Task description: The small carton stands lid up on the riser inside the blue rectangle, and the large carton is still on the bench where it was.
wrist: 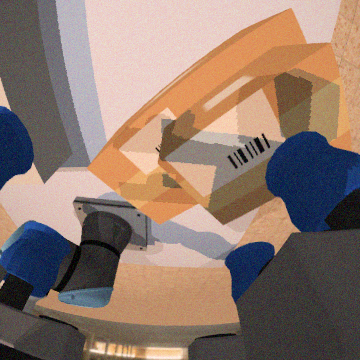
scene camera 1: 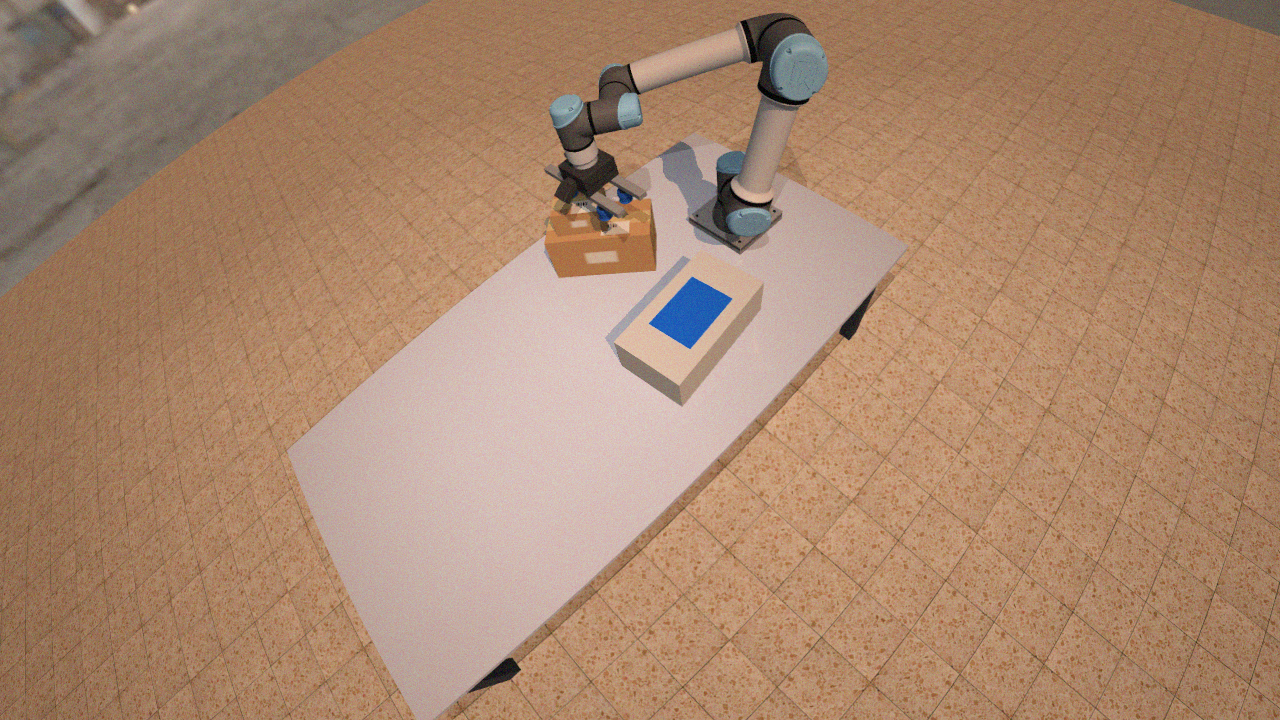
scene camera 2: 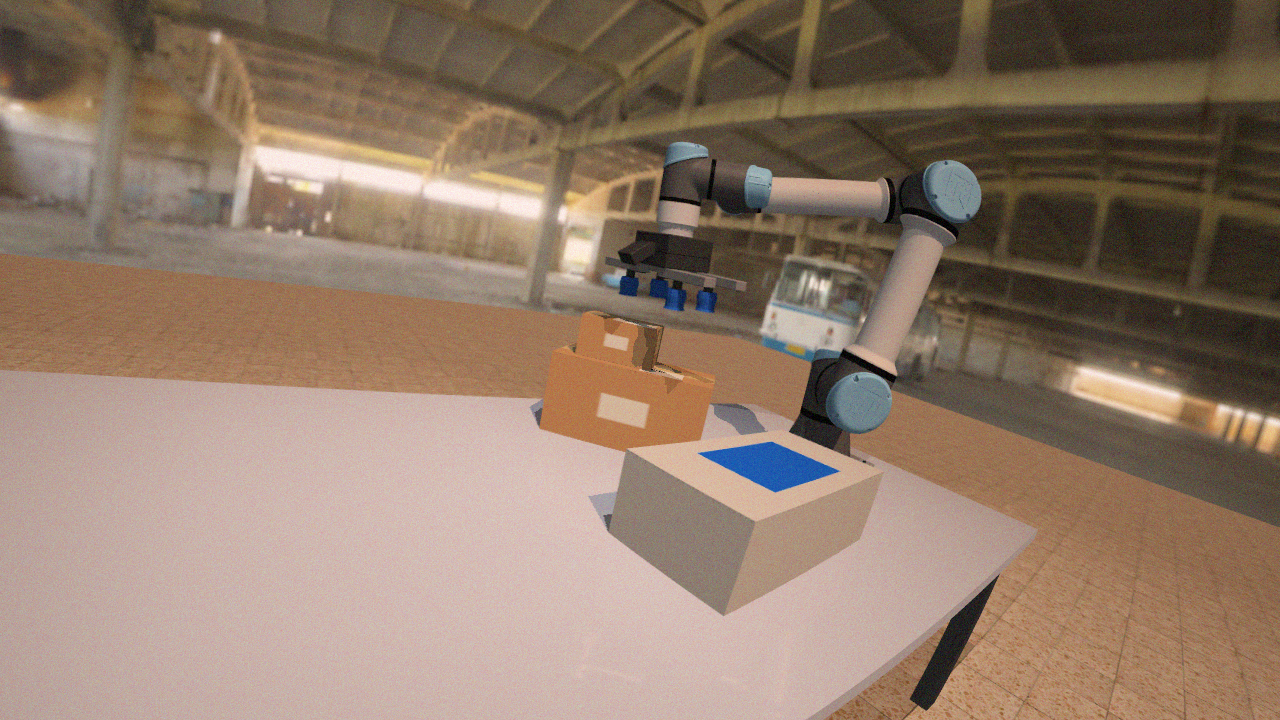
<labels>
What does my suction head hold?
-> Nothing.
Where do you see a large carton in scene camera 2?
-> At 612, 405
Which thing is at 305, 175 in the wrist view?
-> My suction head.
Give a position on a small carton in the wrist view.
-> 217, 150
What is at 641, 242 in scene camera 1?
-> A large carton.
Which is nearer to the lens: the large carton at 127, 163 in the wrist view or the beige riser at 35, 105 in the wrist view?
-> The large carton.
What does the beige riser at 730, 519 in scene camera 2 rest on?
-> The table.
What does the small carton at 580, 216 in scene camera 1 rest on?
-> A large carton.
</labels>
